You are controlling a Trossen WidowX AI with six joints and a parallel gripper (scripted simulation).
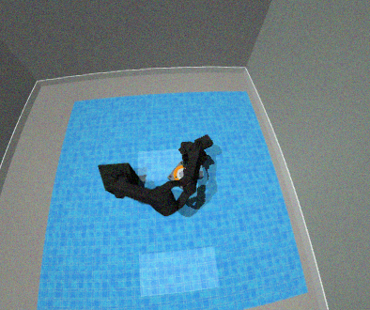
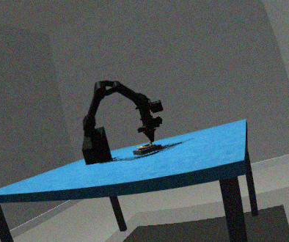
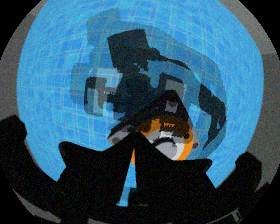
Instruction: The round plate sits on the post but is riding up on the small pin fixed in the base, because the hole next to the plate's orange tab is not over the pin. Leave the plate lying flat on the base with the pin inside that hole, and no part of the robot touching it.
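Right now my gripper tip is 20 mm past the square base, 50 mm to the left of it and 20 mm above it.
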